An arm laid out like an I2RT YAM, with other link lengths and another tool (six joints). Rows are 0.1 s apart.
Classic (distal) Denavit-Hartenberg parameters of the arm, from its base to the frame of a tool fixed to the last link. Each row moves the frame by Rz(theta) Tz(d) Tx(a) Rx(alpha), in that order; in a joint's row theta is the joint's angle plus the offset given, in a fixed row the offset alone. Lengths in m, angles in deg.
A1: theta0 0; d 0.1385; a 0.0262; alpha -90
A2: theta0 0; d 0; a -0.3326; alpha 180
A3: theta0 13.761; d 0; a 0.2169; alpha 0
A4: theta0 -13.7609; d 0.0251; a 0.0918; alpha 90
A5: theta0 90; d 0.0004; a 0; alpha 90
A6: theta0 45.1; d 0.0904; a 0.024; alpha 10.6
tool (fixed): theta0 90; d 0.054; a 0; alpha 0
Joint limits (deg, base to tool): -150..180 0..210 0..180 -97..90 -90..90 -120..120
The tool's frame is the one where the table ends.
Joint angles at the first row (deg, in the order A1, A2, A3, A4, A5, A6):
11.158 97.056 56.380 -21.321 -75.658 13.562
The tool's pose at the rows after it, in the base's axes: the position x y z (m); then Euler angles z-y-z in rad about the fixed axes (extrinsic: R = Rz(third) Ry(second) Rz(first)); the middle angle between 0 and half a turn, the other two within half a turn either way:
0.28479 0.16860 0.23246 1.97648 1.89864 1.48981
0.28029 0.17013 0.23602 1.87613 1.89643 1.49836
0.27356 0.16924 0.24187 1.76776 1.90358 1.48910
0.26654 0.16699 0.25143 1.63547 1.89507 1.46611
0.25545 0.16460 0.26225 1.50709 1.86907 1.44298
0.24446 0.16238 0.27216 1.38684 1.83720 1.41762
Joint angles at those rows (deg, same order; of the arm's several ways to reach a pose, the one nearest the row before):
11.792 97.055 58.456 -27.900 -74.325 5.322
12.447 96.291 59.506 -31.769 -73.647 -2.284
12.951 94.039 59.483 -33.952 -72.029 -7.986
13.168 90.652 58.522 -33.978 -70.718 -12.799
13.366 86.214 56.138 -32.008 -70.150 -16.053
13.584 81.560 53.125 -28.426 -69.647 -17.759

